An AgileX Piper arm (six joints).
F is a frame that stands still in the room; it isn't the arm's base.
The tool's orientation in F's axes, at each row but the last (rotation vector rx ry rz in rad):
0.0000, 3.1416, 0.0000
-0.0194, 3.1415, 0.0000
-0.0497, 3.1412, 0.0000
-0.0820, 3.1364, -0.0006
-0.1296, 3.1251, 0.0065
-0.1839, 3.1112, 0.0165
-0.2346, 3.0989, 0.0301
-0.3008, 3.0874, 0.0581
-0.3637, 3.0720, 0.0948
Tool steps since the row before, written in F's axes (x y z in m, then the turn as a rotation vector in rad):
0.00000, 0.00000, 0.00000, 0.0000, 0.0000, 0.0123
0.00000, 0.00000, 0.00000, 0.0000, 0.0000, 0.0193
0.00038, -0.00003, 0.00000, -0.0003, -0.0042, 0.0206
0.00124, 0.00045, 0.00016, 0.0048, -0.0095, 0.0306
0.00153, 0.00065, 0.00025, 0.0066, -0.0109, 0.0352
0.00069, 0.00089, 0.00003, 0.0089, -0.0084, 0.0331
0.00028, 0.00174, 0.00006, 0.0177, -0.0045, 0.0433
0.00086, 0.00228, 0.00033, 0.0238, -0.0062, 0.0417
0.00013, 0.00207, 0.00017, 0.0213, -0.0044, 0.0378
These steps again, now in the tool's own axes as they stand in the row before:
0.00000, 0.00000, 0.00000, 0.0000, 0.0000, -0.0123
0.00000, 0.00000, 0.00000, 0.0000, 0.0000, -0.0193
-0.00038, -0.00004, 0.00000, 0.0004, -0.0042, -0.0206
-0.00126, 0.00038, -0.00016, -0.0044, -0.0098, -0.0306
-0.00158, 0.00052, -0.00023, -0.0062, -0.0113, -0.0352
-0.00079, 0.00080, 0.00000, -0.0087, -0.0091, -0.0330
-0.00054, 0.00168, -0.00001, -0.0183, -0.0064, -0.0428
-0.00130, 0.00208, -0.00021, -0.0239, -0.0093, -0.0411
-0.00062, 0.00199, -0.00003, -0.0217, -0.0072, -0.0371

